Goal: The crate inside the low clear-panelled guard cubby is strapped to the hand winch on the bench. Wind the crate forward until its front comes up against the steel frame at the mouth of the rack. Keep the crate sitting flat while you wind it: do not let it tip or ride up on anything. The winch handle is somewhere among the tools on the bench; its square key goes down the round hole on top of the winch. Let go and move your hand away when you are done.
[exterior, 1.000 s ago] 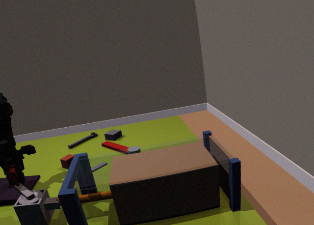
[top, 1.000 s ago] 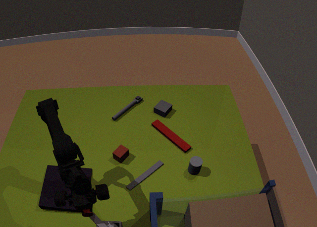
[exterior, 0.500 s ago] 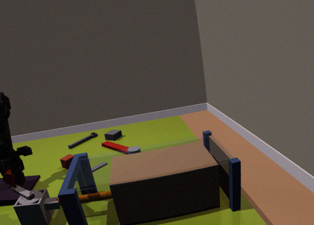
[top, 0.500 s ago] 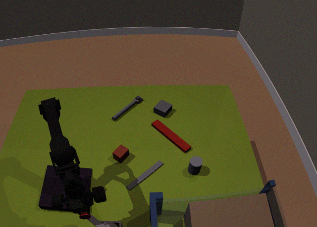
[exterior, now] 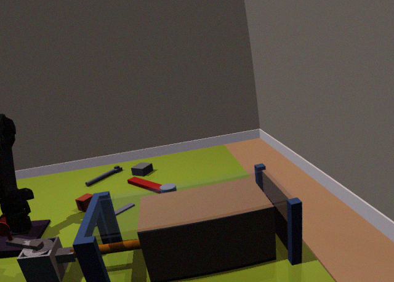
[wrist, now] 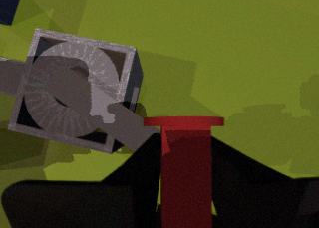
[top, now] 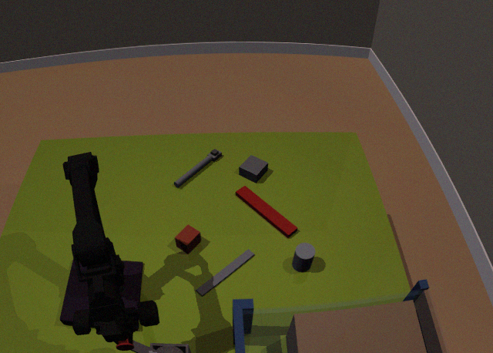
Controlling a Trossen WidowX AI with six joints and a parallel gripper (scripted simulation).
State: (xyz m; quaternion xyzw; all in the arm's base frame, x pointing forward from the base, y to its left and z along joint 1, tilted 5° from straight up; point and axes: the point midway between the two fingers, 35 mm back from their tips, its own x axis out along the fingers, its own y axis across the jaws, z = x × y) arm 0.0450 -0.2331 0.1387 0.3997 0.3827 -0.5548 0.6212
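My gripper tip is now 30 mm short of the winch handle and 30 mm above it. From my gripper tip the other things lie so: red crank grip: 20 mm to the left; then blue steel frame: 240 mm ahead, 60 mm to the right, 30 mm below; then grey winch: 70 mm ahead, 40 mm to the right, 100 mm below.
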